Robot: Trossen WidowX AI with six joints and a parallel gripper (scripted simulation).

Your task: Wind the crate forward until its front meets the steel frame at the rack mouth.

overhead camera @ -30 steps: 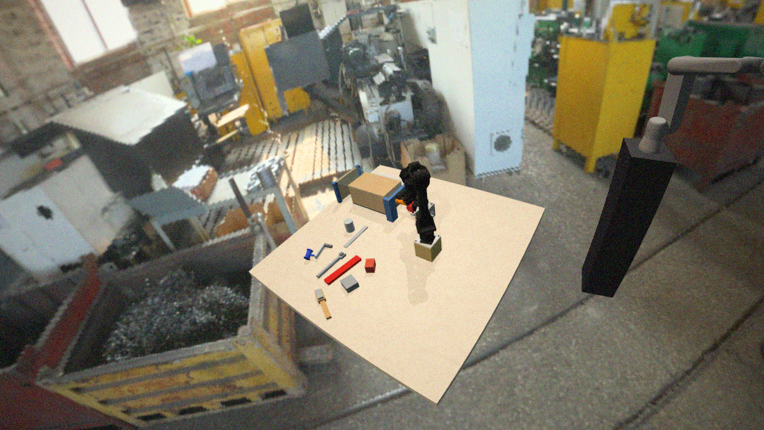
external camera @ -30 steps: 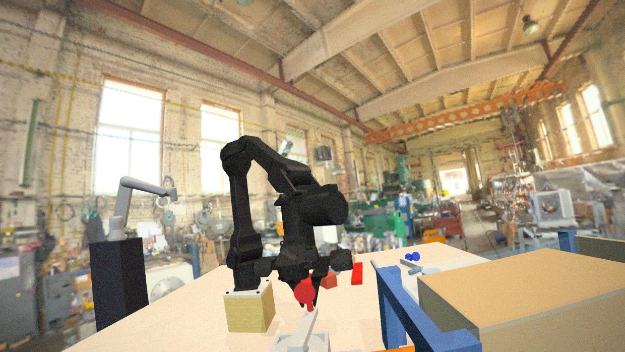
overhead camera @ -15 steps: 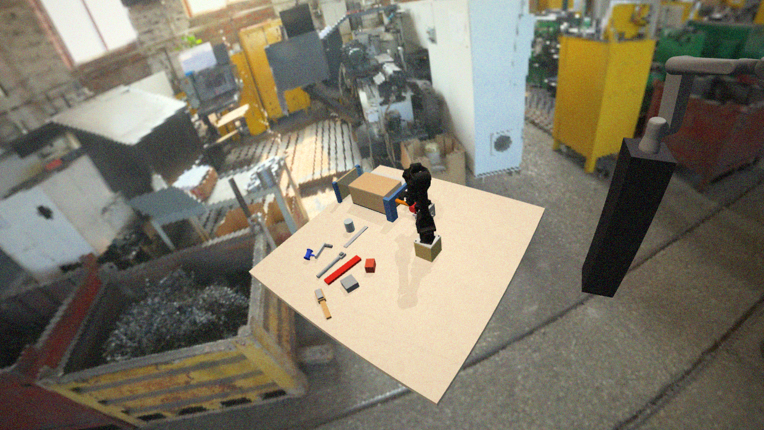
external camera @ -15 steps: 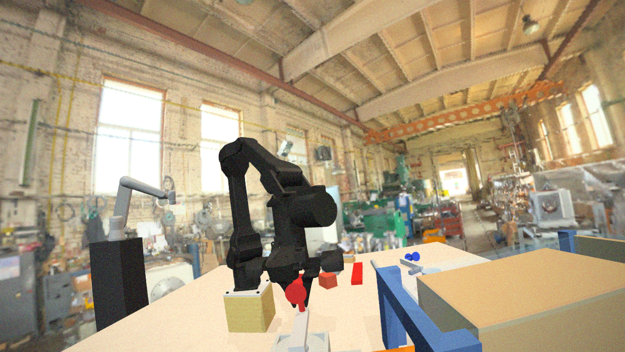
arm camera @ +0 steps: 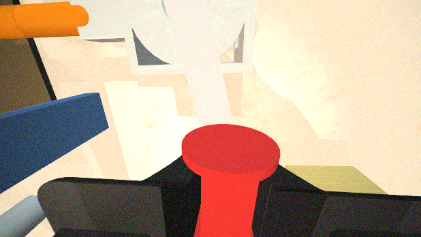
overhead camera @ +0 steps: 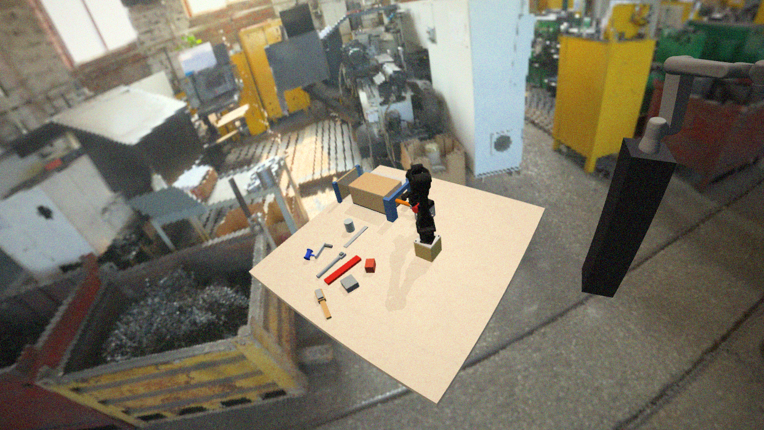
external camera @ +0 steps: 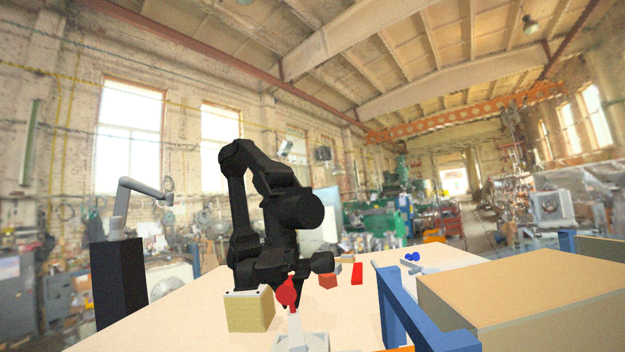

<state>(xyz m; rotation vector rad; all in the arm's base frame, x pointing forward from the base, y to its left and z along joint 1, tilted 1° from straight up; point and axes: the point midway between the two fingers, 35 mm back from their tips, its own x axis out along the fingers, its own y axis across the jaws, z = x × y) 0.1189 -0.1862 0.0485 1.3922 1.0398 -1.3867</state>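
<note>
Now: the grey winch 1 cm behind my gripper tip, 10 cm to the right of it and 8 cm below it. Also, from my gripper tip: red-knobbed winch handle (3 cm to the right, 1 cm below); then red knob (1 cm to the left, 2 cm above); then blue steel frame (16 cm ahead, 13 cm to the right, 1 cm below).
</note>
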